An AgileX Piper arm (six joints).
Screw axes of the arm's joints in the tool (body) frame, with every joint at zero. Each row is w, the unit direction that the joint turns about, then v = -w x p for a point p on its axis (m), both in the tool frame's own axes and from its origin. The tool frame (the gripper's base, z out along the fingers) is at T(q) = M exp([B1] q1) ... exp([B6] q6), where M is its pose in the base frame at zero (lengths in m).
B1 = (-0.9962, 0, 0.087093, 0, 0.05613, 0)
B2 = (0, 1, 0, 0.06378, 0, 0.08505)
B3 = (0, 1, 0, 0.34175, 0, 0.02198)
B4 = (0, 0, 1, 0, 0, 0)
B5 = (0, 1, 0, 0.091, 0, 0)
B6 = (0, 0, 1, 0, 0, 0)
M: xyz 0.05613 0 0.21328 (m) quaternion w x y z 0.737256 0 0.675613 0
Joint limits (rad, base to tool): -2.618..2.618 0..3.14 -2.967..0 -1.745..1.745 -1.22..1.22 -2.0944..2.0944
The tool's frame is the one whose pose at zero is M.
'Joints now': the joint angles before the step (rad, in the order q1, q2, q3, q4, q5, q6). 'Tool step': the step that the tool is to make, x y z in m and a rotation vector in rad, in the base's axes. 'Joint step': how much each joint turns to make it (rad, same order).
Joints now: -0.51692, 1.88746, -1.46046, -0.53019, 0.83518, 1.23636
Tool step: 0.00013, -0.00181, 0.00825, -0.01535, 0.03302, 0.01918
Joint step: -0.00001, -0.00001, -0.03273, -0.00396, 0.04196, -0.04618
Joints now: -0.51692, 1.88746, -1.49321, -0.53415, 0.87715, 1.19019
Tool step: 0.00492, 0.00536, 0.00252, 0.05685, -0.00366, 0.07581
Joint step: 0.00090, 0.00000, -0.02075, 0.10858, 0.00048, -0.12734
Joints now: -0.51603, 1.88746, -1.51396, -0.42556, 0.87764, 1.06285
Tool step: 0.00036, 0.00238, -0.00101, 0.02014, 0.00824, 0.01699
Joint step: 0.00152, -0.00001, -0.00001, 0.02826, 0.00823, -0.03101
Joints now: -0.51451, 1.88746, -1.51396, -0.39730, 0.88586, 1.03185
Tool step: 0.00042, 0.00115, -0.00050, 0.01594, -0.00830, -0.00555
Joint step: -0.00001, -0.00001, 0.00001, 0.01880, 0.00066, -0.00001
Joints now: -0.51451, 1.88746, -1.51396, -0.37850, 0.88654, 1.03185
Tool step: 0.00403, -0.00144, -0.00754, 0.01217, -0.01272, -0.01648
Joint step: 0.00000, 0.02050, -0.00148, 0.00518, -0.01844, 0.02463
